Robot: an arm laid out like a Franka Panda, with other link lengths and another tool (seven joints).
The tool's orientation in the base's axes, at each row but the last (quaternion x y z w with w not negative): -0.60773 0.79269 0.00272 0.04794; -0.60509 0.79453 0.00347 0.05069; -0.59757 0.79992 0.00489 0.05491; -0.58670 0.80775 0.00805 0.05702; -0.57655 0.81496 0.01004 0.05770; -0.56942 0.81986 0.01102 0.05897; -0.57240 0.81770 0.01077 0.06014; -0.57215 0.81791 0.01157 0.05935; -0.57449 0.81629 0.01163 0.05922; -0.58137 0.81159 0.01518 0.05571; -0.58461 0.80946 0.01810 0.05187
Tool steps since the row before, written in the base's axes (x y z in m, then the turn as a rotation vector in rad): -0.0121 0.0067 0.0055 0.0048 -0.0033 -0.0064; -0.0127 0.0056 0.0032 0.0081 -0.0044 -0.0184; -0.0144 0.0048 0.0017 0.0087 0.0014 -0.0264; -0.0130 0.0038 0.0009 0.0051 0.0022 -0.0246; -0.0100 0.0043 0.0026 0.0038 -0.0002 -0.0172; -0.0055 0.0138 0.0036 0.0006 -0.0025 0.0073; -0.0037 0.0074 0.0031 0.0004 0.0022 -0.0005; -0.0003 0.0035 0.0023 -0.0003 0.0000 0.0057; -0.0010 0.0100 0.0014 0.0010 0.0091 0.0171; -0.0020 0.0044 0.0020 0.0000 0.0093 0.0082; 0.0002 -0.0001 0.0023 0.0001 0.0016 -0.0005
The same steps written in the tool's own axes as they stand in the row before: -0.0038 0.0131 -0.0059 0.0025 -0.0051 0.0065; -0.0023 0.0135 -0.0038 0.0037 -0.0079 0.0186; -0.0007 0.0150 -0.0025 -0.0013 -0.0064 0.0271; 0.0003 0.0135 -0.0017 -0.0011 -0.0028 0.0250; -0.0010 0.0107 -0.0031 0.0008 -0.0028 0.0174; -0.0114 0.0098 -0.0029 0.0013 -0.0018 -0.0074; -0.0060 0.0059 -0.0028 -0.0021 0.0004 0.0007; -0.0034 0.0014 -0.0020 -0.0005 0.0000 -0.0057; -0.0092 0.0043 -0.0006 -0.0107 0.0013 -0.0161; -0.0037 0.0032 -0.0017 -0.0096 0.0027 -0.0073; -0.0002 -0.0003 -0.0023 -0.0015 0.0004 0.0006
